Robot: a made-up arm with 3 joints. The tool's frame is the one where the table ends. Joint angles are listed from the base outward.
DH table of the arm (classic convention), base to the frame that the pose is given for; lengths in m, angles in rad. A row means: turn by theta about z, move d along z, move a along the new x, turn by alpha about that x. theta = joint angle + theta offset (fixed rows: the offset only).
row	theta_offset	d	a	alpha
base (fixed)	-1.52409	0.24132	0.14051	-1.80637
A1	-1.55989	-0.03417	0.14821	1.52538
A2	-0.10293	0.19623	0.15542	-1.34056
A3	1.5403	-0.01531	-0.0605	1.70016
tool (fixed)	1.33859	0.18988	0	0
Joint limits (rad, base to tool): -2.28..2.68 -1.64..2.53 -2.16..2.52
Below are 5 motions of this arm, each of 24 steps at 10 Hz.
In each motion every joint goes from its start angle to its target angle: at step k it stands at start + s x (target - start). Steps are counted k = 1, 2, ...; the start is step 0. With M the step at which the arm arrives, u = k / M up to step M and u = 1 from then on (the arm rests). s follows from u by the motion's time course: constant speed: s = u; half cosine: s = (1 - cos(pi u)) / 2; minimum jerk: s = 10 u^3 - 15 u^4 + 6 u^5.
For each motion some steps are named. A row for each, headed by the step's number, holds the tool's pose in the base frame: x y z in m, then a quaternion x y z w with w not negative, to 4 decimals.
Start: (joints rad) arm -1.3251 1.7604 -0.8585
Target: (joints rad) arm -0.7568 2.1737 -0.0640
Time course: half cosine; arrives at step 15
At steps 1, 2, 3, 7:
1: 0.1366 0.1588 -0.0902 -0.6565 0.6634 -0.0264 0.3580
2: 0.1432 0.1599 -0.0853 -0.6447 0.6696 -0.0337 0.3674
3: 0.1536 0.1609 -0.0773 -0.6251 0.6794 -0.0457 0.3816
7: 0.2135 0.1478 -0.0252 -0.4834 0.7416 -0.1266 0.4476

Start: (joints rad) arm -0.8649 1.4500 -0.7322
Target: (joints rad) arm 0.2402 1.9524 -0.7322
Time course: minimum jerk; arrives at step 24
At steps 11, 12, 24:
11: 0.2308 0.2765 0.2675 -0.3592 0.6617 0.1888 0.6304
12: 0.2401 0.2653 0.2914 -0.3187 0.6721 0.2119 0.6339
24: 0.2842 0.1678 0.4136 -0.0633 0.6937 0.3788 0.6093

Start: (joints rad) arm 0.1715 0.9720 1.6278
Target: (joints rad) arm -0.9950 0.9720 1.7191
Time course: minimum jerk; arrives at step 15
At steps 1, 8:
1: 0.1994 -0.1865 0.4788 0.6254 0.4900 -0.3836 0.4708
8: 0.1777 -0.0138 0.4531 0.4327 0.3782 -0.4808 0.6623

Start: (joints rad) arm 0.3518 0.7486 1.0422
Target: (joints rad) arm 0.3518 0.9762 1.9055
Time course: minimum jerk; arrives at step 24
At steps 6, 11, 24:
6: 0.2394 -0.2261 0.5705 0.5869 0.4559 -0.2152 0.6336
11: 0.2179 -0.2385 0.5158 0.6505 0.4800 -0.2810 0.5173
24: 0.1505 -0.2306 0.4384 0.7217 0.4848 -0.4029 0.2860

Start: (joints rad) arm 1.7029 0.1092 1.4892
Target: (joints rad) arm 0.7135 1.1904 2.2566
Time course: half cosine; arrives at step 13
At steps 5, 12, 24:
5: 0.0694 -0.4580 0.2825 -0.9401 -0.3202 0.1146 0.0249
12: 0.0912 -0.2622 0.3665 -0.7265 -0.5336 0.4298 0.0523
24: 0.0900 -0.2582 0.3675 -0.7207 -0.5338 0.4391 0.0531

